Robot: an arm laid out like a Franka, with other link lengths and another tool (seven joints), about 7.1 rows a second.
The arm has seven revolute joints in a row. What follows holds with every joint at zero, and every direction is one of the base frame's. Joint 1 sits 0.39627 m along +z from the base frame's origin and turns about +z. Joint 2 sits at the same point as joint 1 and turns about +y. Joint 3 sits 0.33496 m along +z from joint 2 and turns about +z. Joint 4 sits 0.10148 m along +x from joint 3 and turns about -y. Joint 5 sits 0.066 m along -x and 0.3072 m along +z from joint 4 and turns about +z. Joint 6 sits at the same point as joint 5 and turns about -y. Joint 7 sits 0.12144 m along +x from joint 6 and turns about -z. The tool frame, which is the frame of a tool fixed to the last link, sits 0.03 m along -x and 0.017 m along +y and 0.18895 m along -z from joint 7; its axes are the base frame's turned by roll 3.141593, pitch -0.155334 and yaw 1.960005 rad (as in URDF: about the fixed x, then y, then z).
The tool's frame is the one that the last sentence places.
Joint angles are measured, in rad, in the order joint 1, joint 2, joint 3, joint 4, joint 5, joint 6, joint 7. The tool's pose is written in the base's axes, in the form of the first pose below.
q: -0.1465 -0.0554 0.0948 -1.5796 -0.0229 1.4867 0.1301
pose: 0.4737 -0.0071 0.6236 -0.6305 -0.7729 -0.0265 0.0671
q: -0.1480 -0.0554 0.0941 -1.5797 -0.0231 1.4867 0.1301
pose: 0.4736 -0.0082 0.6236 -0.6313 -0.7722 -0.0265 0.0671
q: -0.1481 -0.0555 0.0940 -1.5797 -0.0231 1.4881 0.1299
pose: 0.4739 -0.0083 0.6237 -0.6313 -0.7722 -0.0270 0.0665
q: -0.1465 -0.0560 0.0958 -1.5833 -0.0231 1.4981 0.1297
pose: 0.4753 -0.0067 0.6234 -0.6297 -0.7737 -0.0288 0.0637
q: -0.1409 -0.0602 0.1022 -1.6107 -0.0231 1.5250 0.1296
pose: 0.4764 -0.0009 0.6170 -0.6248 -0.7778 -0.0291 0.0622
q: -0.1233 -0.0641 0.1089 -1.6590 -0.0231 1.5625 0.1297
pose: 0.4765 0.0108 0.6030 -0.6151 -0.7853 -0.0259 0.0651
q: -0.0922 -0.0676 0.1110 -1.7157 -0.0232 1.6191 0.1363
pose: 0.4781 0.0269 0.5870 -0.6041 -0.7940 -0.0258 0.0638
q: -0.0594 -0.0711 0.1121 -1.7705 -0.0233 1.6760 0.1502
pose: 0.4788 0.0437 0.5717 -0.5955 -0.8006 -0.0267 0.0616
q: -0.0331 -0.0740 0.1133 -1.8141 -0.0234 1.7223 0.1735
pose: 0.4787 0.0576 0.5597 -0.5933 -0.8023 -0.0283 0.0590
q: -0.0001 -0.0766 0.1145 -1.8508 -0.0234 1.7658 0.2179
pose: 0.4785 0.0755 0.5499 -0.5968 -0.7999 -0.0318 0.0546
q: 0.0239 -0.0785 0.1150 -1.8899 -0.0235 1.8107 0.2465
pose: 0.4777 0.0881 0.5391 -0.5978 -0.7992 -0.0348 0.0514
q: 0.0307 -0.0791 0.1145 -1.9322 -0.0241 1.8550 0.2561
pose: 0.4769 0.0913 0.5263 -0.5986 -0.7987 -0.0357 0.0502
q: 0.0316 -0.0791 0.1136 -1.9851 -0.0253 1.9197 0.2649
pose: 0.4777 0.0915 0.5109 -0.6010 -0.7969 -0.0400 0.0457
